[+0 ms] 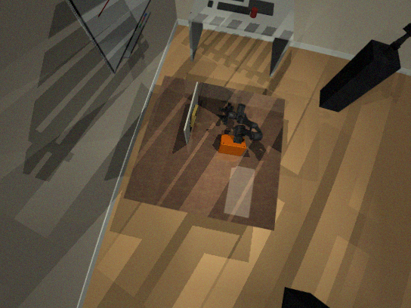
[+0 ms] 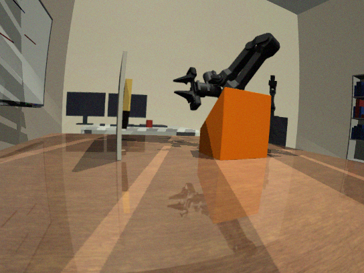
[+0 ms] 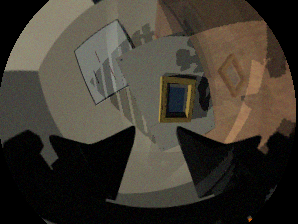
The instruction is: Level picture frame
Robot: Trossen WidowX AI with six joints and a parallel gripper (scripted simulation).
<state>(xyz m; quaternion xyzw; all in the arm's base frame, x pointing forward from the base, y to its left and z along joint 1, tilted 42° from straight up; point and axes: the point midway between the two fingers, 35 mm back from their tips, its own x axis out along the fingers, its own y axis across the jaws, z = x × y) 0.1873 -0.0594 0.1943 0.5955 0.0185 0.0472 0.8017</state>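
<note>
Now: gripper tip 20 cm short of the picture frame, 4 cm to the right of it and 9 cm above it. From my gripper tip the other things lie so: wall panel 21 cm ahead, 2 cm to the left, 10 cm below.
</note>
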